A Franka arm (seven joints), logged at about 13 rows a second.
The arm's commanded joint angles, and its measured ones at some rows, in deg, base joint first. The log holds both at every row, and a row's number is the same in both.
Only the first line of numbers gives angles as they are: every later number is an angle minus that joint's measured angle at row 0.
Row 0, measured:
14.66, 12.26, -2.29, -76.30, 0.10, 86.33, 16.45
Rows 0 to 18, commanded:
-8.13, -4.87, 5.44, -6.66, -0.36, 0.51, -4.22
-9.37, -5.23, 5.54, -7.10, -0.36, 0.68, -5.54
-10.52, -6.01, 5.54, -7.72, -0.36, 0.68, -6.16
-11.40, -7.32, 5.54, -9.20, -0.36, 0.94, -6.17
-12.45, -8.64, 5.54, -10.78, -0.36, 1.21, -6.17
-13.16, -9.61, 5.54, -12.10, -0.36, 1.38, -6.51
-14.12, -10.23, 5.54, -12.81, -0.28, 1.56, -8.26
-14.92, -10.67, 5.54, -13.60, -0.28, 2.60, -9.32
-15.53, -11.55, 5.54, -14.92, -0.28, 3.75, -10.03
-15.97, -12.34, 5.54, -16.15, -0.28, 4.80, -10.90
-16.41, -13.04, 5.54, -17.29, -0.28, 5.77, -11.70
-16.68, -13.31, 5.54, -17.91, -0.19, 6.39, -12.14
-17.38, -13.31, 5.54, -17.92, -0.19, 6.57, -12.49
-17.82, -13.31, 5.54, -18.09, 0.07, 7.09, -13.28
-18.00, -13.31, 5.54, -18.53, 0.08, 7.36, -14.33
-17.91, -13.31, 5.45, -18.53, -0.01, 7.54, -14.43
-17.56, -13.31, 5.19, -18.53, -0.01, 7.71, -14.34
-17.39, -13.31, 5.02, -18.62, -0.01, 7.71, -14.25
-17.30, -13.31, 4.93, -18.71, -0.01, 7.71, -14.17
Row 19, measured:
-17.17, -11.48, 4.82, -16.64, 0.00, 6.49, -12.95
